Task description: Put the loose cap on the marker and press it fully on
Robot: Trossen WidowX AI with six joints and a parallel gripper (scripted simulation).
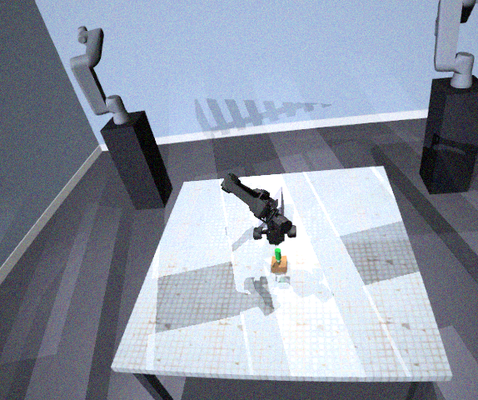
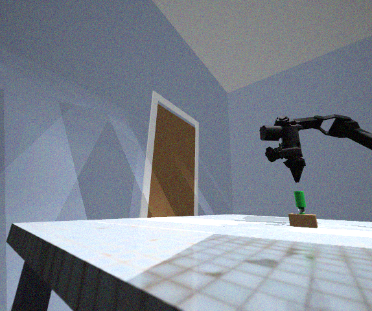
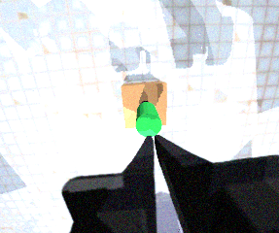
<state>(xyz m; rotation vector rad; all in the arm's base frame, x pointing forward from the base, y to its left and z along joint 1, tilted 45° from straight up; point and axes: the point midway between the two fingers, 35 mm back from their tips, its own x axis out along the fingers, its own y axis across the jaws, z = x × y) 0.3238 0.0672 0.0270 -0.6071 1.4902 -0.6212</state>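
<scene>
Right now the cap is 6 cm below my gripper tip. From my gripper tip the other things lie so: holder block (13 cm below); marker (6 cm below).
</scene>
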